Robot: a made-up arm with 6 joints. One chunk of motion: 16 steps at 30 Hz.
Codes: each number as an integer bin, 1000 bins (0 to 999) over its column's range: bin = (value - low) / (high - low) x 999, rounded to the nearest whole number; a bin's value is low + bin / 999 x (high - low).
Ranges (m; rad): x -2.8..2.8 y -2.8..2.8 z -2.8..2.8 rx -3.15..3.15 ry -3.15..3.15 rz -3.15..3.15
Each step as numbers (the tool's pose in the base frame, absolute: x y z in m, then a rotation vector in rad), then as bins.
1 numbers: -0.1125 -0.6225 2.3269 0.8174 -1.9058 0.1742
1 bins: 479 388 915 629 197 527
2 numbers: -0.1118 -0.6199 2.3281 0.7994 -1.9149 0.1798
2 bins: 480 389 915 626 196 528
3 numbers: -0.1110 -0.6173 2.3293 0.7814 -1.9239 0.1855
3 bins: 480 389 915 623 194 529
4 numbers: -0.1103 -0.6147 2.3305 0.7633 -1.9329 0.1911
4 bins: 480 390 915 621 193 530
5 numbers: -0.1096 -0.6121 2.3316 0.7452 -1.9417 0.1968
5 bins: 480 390 915 618 192 531
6 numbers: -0.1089 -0.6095 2.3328 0.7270 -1.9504 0.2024
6 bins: 480 391 916 615 190 532
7 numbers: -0.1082 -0.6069 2.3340 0.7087 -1.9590 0.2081
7 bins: 480 391 916 612 189 532
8 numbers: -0.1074 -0.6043 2.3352 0.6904 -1.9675 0.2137
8 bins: 480 392 916 609 188 533
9 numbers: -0.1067 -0.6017 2.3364 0.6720 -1.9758 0.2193
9 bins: 480 392 916 606 186 534
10 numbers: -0.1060 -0.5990 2.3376 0.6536 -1.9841 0.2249
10 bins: 481 393 917 603 185 535
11 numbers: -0.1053 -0.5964 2.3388 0.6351 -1.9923 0.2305
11 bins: 481 393 917 600 184 536
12 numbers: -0.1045 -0.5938 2.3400 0.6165 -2.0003 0.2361
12 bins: 481 394 917 597 182 537
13 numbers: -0.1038 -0.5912 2.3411 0.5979 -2.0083 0.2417
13 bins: 481 394 917 594 181 538
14 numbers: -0.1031 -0.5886 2.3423 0.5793 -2.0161 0.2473
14 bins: 481 394 917 591 180 539
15 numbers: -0.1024 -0.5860 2.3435 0.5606 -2.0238 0.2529
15 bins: 481 395 918 588 179 540
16 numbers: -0.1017 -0.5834 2.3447 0.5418 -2.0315 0.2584
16 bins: 481 395 918 585 177 540
